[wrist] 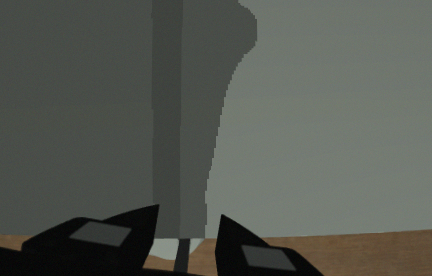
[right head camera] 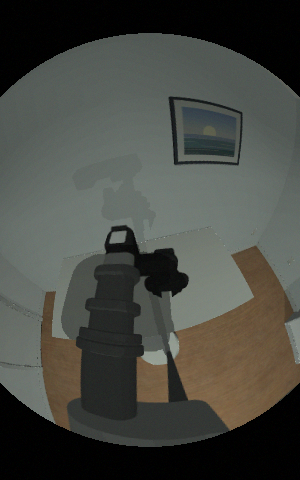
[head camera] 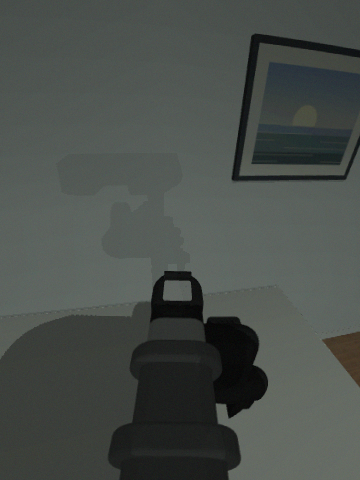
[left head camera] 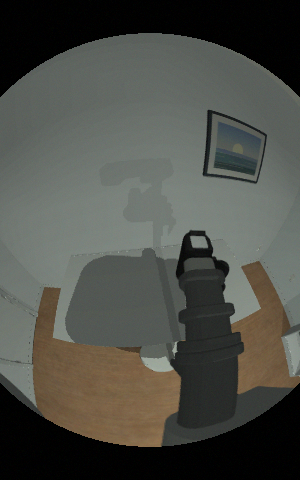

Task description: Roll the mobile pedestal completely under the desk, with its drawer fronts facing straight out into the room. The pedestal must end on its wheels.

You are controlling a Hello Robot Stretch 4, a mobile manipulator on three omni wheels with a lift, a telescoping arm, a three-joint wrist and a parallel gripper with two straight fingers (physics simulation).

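The desk (head camera: 300, 400) (left head camera: 242, 300) (right head camera: 210, 280) (wrist: 325, 150) shows as a pale top against the wall, with shadows of the robot across it. My gripper (head camera: 235, 407) (right head camera: 166, 292) (wrist: 187, 228) is open, its fingers apart with no object between them, above the desk near its front edge. No drawer fronts or wheels can be made out. A pale box-like shape (left head camera: 294, 352) (right head camera: 296, 336) is cut off at the right edge of both side head views; I cannot tell whether it is the pedestal. The space under the desk is hidden by its top.
My arm (head camera: 175, 395) (left head camera: 207, 370) (right head camera: 109, 370) reaches forward over the desk. A round pale shape (left head camera: 162, 362) (right head camera: 159, 357) (wrist: 164, 248) shows low at the desk's front edge, on the wooden floor (left head camera: 100, 395) (right head camera: 225, 365) (wrist: 350, 255). A framed picture (head camera: 300, 115) (left head camera: 237, 147) (right head camera: 210, 131) hangs on the wall.
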